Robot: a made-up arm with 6 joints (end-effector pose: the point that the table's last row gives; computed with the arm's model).
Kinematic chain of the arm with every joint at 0, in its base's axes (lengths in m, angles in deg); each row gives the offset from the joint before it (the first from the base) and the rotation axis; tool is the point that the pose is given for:
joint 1: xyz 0 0 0.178 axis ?
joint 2: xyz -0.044 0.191 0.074 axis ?
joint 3: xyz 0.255 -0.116 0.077 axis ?
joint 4: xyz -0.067 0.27 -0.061 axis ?
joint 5: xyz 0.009 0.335 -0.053 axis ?
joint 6: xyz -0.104 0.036 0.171 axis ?
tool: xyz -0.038 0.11 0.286
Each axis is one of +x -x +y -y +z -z.
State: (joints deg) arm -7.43 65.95 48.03 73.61 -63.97 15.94
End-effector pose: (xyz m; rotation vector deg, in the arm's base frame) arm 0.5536 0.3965 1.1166 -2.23 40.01 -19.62
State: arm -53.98 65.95 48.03 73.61 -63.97 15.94
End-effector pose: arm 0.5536 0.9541 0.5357 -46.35 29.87 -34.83
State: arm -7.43 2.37 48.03 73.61 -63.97 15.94
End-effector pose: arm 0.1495 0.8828 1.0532 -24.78 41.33 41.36
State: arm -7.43 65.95 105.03 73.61 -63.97 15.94
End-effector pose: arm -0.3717 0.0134 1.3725 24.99 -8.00 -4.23
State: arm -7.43 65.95 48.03 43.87 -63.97 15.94
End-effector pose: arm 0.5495 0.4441 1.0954 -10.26 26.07 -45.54
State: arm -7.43 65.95 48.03 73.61 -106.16 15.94
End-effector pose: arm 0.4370 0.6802 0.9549 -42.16 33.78 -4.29
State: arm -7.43 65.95 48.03 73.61 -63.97 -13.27
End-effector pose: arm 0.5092 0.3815 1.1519 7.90 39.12 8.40
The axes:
joint 1: +x
joint 2: -z
joint 3: +x
joint 4: +y
joint 5: +x
joint 6: -z

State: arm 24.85 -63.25 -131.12 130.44 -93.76 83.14
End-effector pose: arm 0.6750 0.1801 -0.4785 172.29 11.44 50.17
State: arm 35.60 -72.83 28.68 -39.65 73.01 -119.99
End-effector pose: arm -0.1177 0.1490 0.4025 -67.94 108.04 -55.09
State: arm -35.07 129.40 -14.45 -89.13 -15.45 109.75
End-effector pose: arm 0.5491 -0.0824 0.1485 26.27 116.17 53.01
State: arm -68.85 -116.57 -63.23 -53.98 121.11 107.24
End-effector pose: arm -0.0453 0.1314 -0.4631 -77.84 84.97 27.95
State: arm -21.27 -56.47 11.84 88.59 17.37 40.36
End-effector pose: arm -0.1031 1.0003 0.0865 -69.27 79.48 -6.33
